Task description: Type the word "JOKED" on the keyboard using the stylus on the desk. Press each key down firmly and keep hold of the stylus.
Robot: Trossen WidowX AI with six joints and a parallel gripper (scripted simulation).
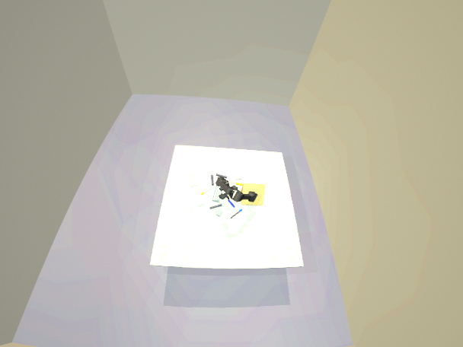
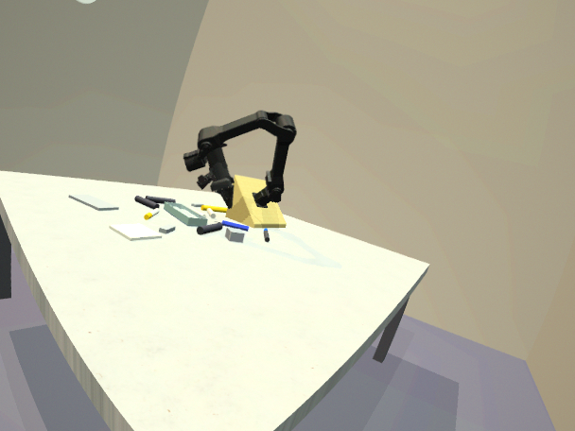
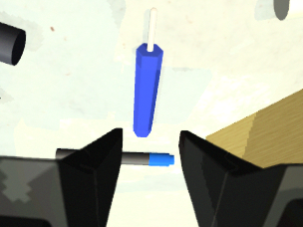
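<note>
Right now my gripper tip is 60 mm above the blue stylus. Also, from my gripper tip: yellow pen: 130 mm behind, 200 mm to the right, 50 mm below; then grey stylus tip: 30 mm ahead, 30 mm to the right, 60 mm below; then grey block: 80 mm behind, 280 mm to the right, 60 mm below.
</note>
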